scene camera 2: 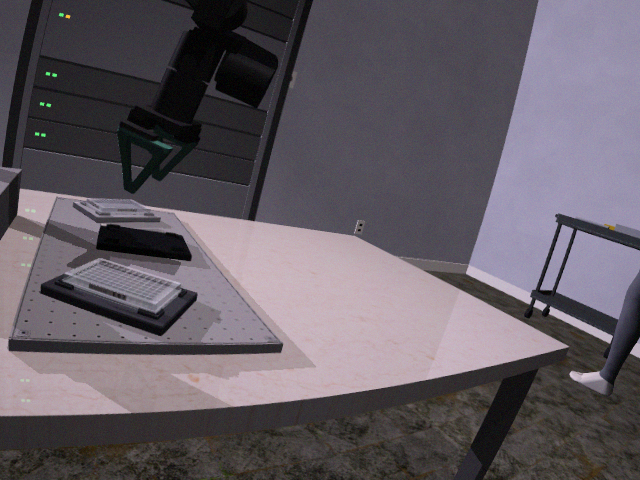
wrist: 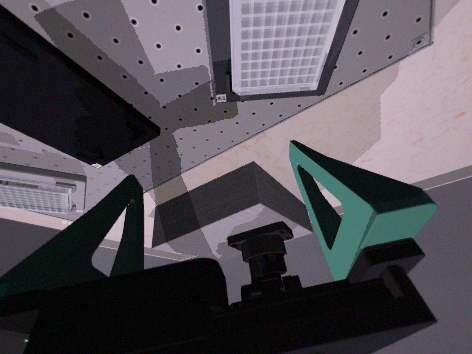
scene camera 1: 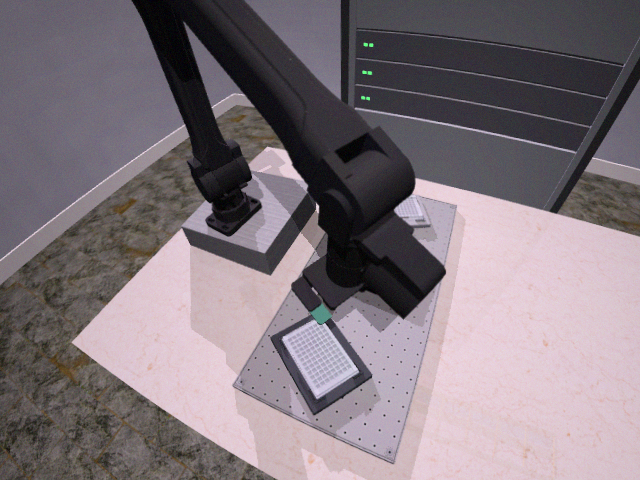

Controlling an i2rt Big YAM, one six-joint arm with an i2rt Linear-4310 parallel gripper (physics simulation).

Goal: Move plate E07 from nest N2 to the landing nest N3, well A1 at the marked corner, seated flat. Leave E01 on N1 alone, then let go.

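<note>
Plate E07 (scene camera 1: 320, 356) (scene camera 2: 124, 284) (wrist: 285, 45), clear with a well grid, lies on the dark grey nest N2 (scene camera 1: 361, 375) (scene camera 2: 103, 308) (wrist: 217, 30); its printed code is too small to read. The black nest N3 (scene camera 2: 144, 242) (wrist: 60, 100) stands bare in the middle, hidden by the arm in scene camera 1. Plate E01 (scene camera 1: 410, 207) (scene camera 2: 121, 207) (wrist: 35, 197) sits on the silver nest N1 at the far end. My gripper (scene camera 2: 143, 184) (wrist: 213, 164) is open and empty, above the nests. In scene camera 1 one green finger (scene camera 1: 321, 313) shows by N2's corner; the other is hidden.
The nests stand on a perforated board (scene camera 1: 392, 413) (scene camera 2: 232, 330). A grey block (scene camera 1: 232, 255) (wrist: 215, 205) carries the arm's base beside it. A server rack (scene camera 1: 347, 51) (scene camera 2: 266, 155) stands behind the table. A cart (scene camera 2: 594, 229) and a person's leg (scene camera 2: 625, 320) are at the right.
</note>
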